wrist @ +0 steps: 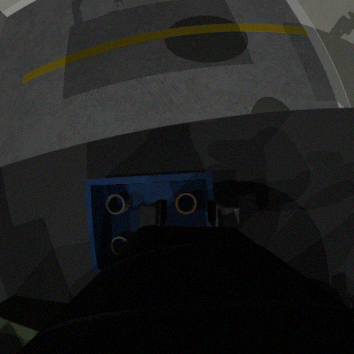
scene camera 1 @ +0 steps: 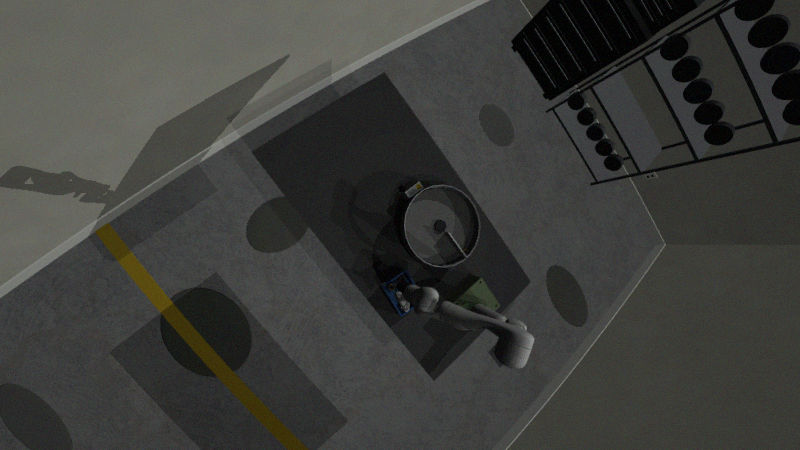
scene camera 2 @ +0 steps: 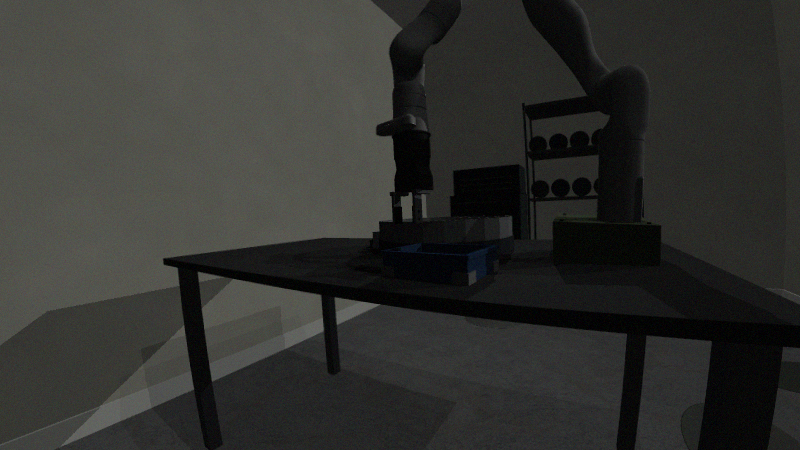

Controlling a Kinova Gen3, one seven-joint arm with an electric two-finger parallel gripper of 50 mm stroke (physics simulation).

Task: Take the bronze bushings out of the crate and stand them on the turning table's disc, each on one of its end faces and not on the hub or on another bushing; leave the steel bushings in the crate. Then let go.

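Frame: origin at the arm's base, x ahead, y left, z up, level; centimetres.
Seen in the pictures: gripper, fingertip midpoint: (wrist: 186,209) (scene camera 1: 395,289) (scene camera 2: 407,223); arm's base, link origin: (wrist: 14,350) (scene camera 1: 477,312) (scene camera 2: 618,220).
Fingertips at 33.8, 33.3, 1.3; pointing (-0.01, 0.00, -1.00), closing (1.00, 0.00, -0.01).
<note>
Pixels of each thing's top centre, then the offset from my fingertips to it, as dx, dy, dz. "spot": a spot on its surface instead.
- blue crate, top centre: (wrist: 147,227) (scene camera 2: 440,247) (scene camera 1: 403,293) -5.3, -3.5, -5.0
- bronze bushing, top centre: (wrist: 185,203) +0.0, +0.0, -7.0
- turning table's disc, top centre: (scene camera 1: 440,226) +15.7, -36.6, -3.9
- central hub, top centre: (scene camera 1: 440,226) +15.7, -36.6, -3.9
- small brownish spot, surface spot: (scene camera 1: 465,250) spot: -2.1, -43.1, -3.5
- bar, surface spot: (scene camera 1: 455,244) spot: +4.0, -38.4, -1.3
- label box, surface spot: (scene camera 1: 413,189) spot: +39.0, -31.9, -4.2
The blue crate (scene camera 1: 391,300) (scene camera 2: 425,265) (wrist: 150,178) stands on the table beside the turning table. In the wrist view a bronze bushing (wrist: 186,193) stands in it, seen end-on between the fingers' outlines. Two steel bushings, one (wrist: 117,194) at the upper left and one (wrist: 113,241) below it, partly hidden, also show. My gripper (scene camera 2: 407,215) (wrist: 186,209) is open and empty, pointing down above the crate's rim. The arm hides part of the crate. The turning table's disc (scene camera 1: 424,213) has a central hub (scene camera 1: 440,225); a small brownish spot (scene camera 1: 465,250) near its wall is unclear.
The turning table (scene camera 2: 447,228) has a raised round wall and a bar (scene camera 1: 455,244) from hub to wall. A green block (scene camera 1: 482,293) (scene camera 2: 606,243) stands at the arm's base. A label box (scene camera 1: 413,189) sits by the turning table's wall. The picture is dark.
</note>
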